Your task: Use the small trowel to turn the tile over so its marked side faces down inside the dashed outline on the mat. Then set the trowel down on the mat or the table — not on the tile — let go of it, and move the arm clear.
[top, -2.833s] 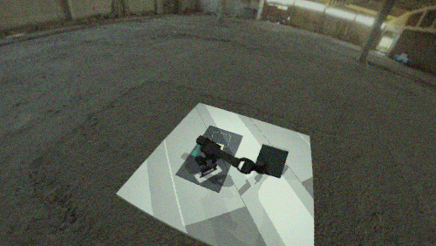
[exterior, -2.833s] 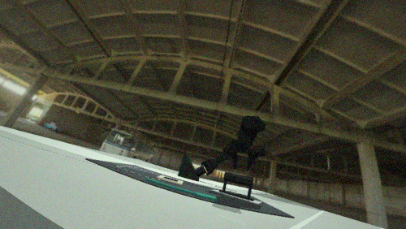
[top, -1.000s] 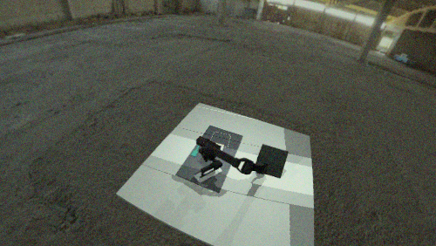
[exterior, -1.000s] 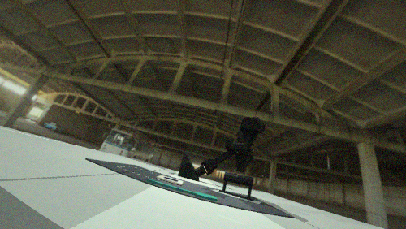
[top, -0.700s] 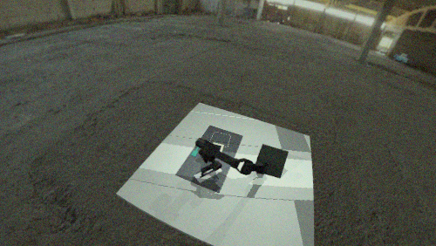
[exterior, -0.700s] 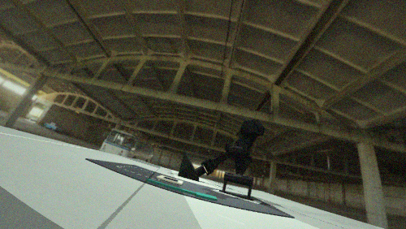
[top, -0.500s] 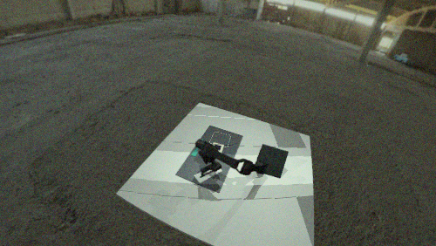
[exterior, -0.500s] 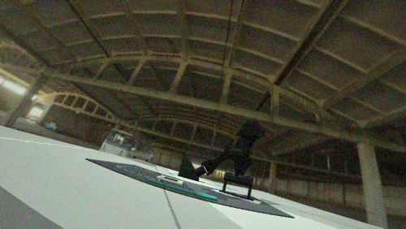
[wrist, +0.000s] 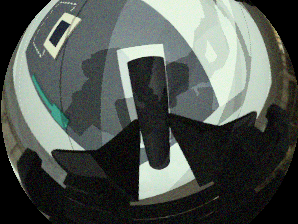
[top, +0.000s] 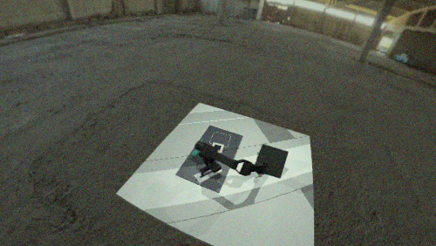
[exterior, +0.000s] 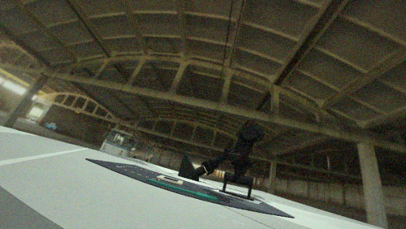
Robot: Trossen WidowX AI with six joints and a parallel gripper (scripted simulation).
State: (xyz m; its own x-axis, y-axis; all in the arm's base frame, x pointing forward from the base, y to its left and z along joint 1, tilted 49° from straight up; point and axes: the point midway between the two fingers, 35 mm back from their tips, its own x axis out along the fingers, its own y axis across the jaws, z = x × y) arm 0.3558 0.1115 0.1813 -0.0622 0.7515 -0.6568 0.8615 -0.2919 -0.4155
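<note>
The small trowel is 3 cm below my gripper tip, 2 cm to the right of it and 1 cm behind it. Also, from my gripper tip: light tile: 27 cm to the right, 6 cm below, 4 cm ahead; then dark mat: 20 cm to the right, 8 cm below, 5 cm ahead; then teal strip: 18 cm ahead, 17 cm to the right, 6 cm below.
</note>
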